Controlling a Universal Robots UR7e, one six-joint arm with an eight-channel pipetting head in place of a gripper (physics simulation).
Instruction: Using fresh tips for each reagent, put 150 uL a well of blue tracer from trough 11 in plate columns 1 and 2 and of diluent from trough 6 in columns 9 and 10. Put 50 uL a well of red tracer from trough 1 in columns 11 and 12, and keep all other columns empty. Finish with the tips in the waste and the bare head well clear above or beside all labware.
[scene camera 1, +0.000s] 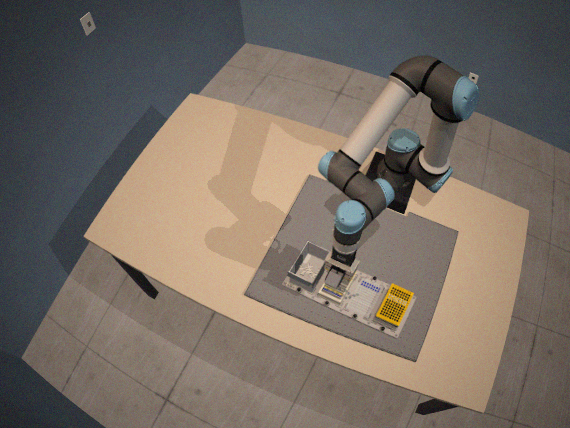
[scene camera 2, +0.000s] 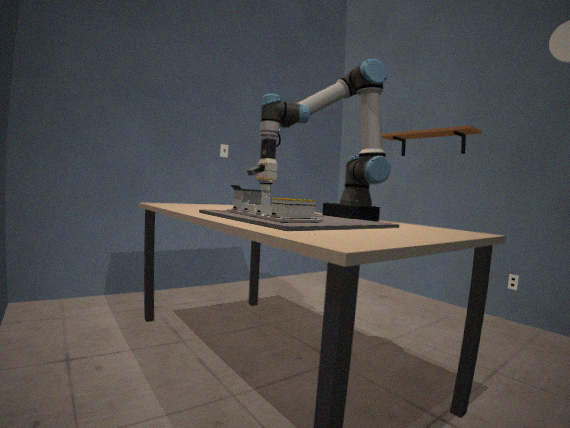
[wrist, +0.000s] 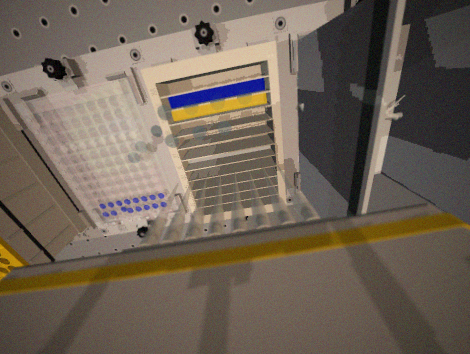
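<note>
My pipetting head (scene camera 1: 336, 278) (scene camera 2: 266, 194) (wrist: 235, 200) carries a row of clear tips and stands over the reservoir (scene camera 1: 330, 297) (wrist: 210, 57), toward the end away from its coloured troughs. No coloured liquid shows in the tips. Whether their ends are inside a trough cannot be told. A blue trough (wrist: 215, 95) lies beside a yellow trough (wrist: 220, 108). The clear well plate (scene camera 1: 361, 300) (wrist: 95, 145) has two columns of blue wells (scene camera 1: 370, 286) (wrist: 132, 204) at one end; no colour stands out in its other wells. Red tracer does not show clearly.
A yellow tip rack (scene camera 1: 395, 304) (scene camera 2: 295, 200) (wrist: 9, 257) stands beyond the plate. The open grey waste bin (scene camera 1: 297, 272) (scene camera 2: 248, 198), with loose tips (scene camera 1: 309, 270) (wrist: 394, 114) inside, stands on the reservoir's other side. Its tall wall rises close to the head. Black knobs (wrist: 203, 33) (wrist: 53, 68) line the deck.
</note>
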